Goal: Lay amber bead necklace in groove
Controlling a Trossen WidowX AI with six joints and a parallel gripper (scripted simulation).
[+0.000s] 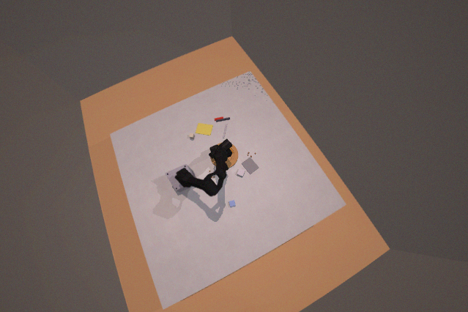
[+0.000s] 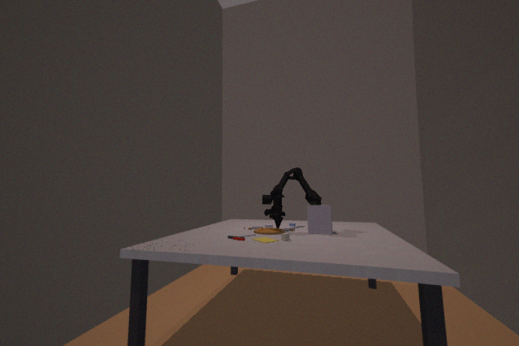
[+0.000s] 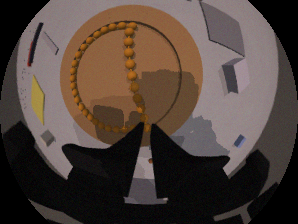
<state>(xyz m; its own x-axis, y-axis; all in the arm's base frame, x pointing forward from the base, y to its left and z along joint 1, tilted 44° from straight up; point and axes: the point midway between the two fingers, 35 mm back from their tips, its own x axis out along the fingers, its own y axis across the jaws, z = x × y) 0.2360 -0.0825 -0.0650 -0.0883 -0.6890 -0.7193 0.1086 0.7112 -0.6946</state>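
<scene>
Now: gripper tip 5 cm short of the round bead board, 4 cm to the right of it and 1 cm above it. Round my gripper tip: blue cube 28 cm to the right, 7 cm behind, 1 cm below; then thin grey bar 21 cm to the left, 15 cm ahead, 2 cm below; then grey square plate 17 cm ahead, 12 cm to the right, 2 cm below.
</scene>
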